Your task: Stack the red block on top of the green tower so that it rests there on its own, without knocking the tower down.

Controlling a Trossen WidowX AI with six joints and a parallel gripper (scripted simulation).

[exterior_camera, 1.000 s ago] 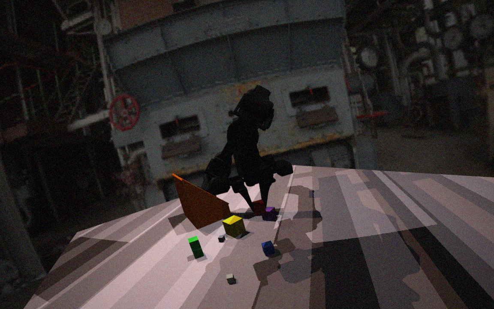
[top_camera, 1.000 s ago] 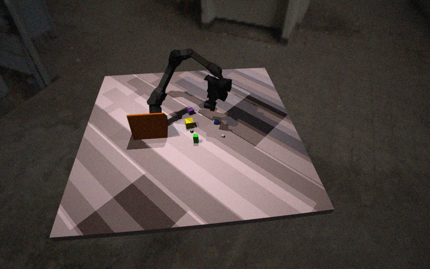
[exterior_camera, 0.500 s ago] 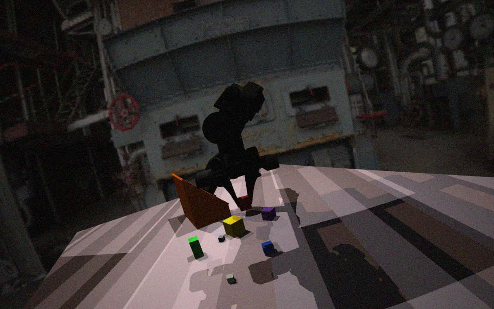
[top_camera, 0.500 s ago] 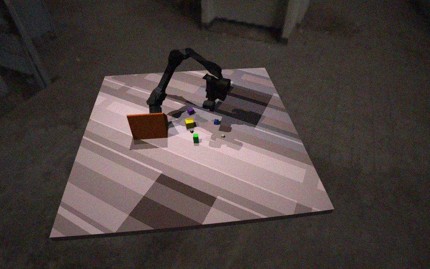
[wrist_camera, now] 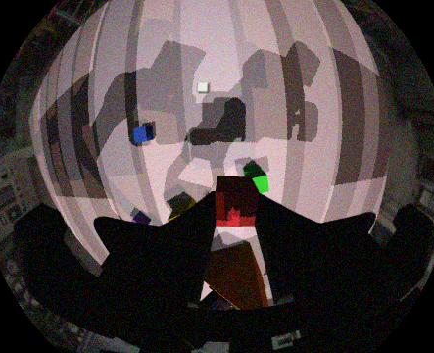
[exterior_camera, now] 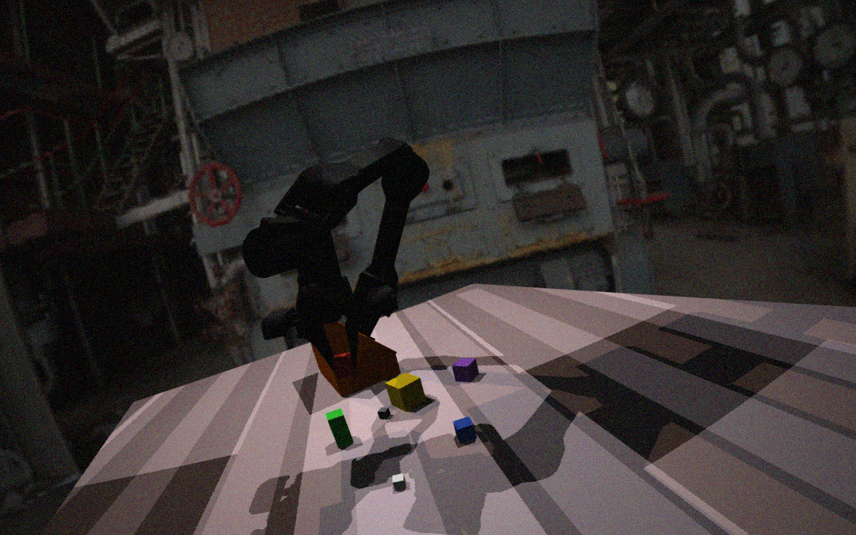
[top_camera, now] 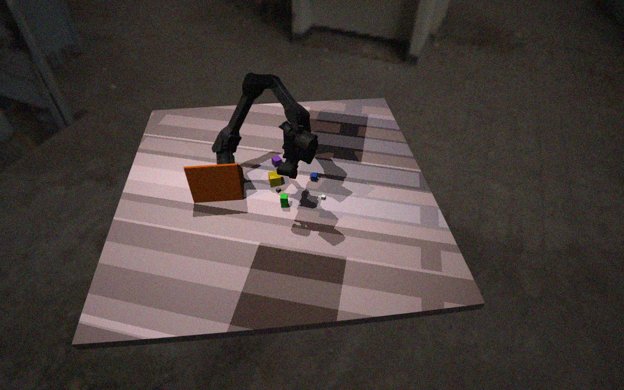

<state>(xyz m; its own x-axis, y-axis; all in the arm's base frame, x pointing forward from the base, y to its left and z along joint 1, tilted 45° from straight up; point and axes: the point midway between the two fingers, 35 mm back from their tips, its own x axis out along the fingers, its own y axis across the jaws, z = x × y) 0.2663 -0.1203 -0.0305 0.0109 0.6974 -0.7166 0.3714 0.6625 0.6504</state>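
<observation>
Now: the tiny dark cube 60 mm behind my gripper tip, 50 mm to the left of it and 120 mm below it. Also, from my gripper tip: blue block (100 mm ahead, 110 mm to the left, 120 mm below); then red block (10 mm above); then yellow block (70 mm behind, 100 mm to the left, 110 mm below).
</observation>
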